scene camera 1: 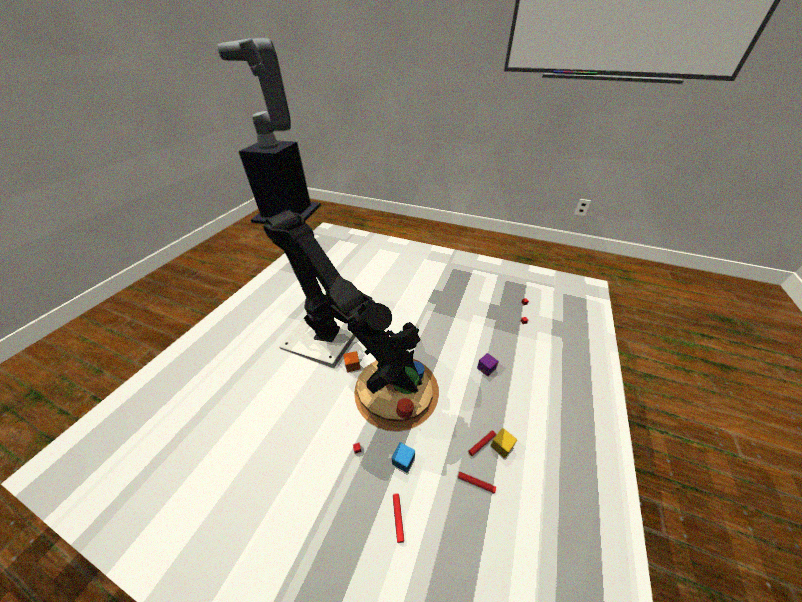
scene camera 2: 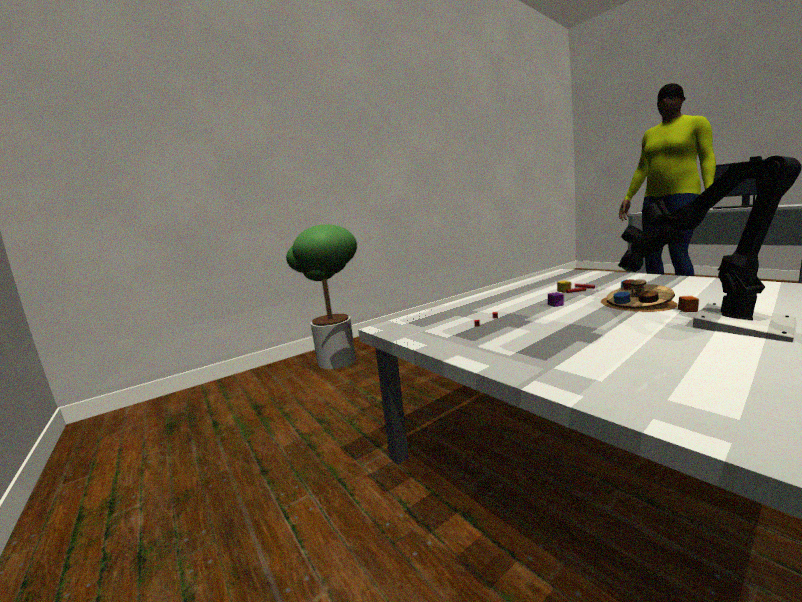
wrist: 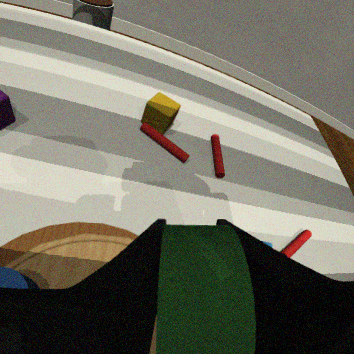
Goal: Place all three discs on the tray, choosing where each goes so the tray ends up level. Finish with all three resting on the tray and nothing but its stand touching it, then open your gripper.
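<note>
The round wooden tray [scene camera 1: 378, 406] [scene camera 2: 664, 295] [wrist: 100, 244] is left of the table's middle in scene camera 1; its exact tilt is hard to judge. A red disc [scene camera 1: 404, 407] [scene camera 2: 626, 284], a blue disc [scene camera 1: 419, 368] [scene camera 2: 621, 297] [wrist: 11, 278] and a dark brown disc [scene camera 2: 648, 296] rest on it, around a central wooden knob [scene camera 2: 638, 284]. My gripper [scene camera 1: 397, 383] [scene camera 2: 629, 260] [wrist: 190, 226] is shut on a green disc [scene camera 1: 408, 377] [wrist: 205, 290], held on edge above the tray. The arm hides the brown disc in scene camera 1.
An orange cube [scene camera 1: 351, 361] [scene camera 2: 688, 303] lies between the arm's base and the tray. A blue cube [scene camera 1: 403, 456], a purple cube [scene camera 1: 487, 364] [scene camera 2: 555, 299], a yellow cube [scene camera 1: 504, 442] [wrist: 160, 112], several red sticks [scene camera 1: 398, 517] and small red cubes [scene camera 1: 356, 447] lie around.
</note>
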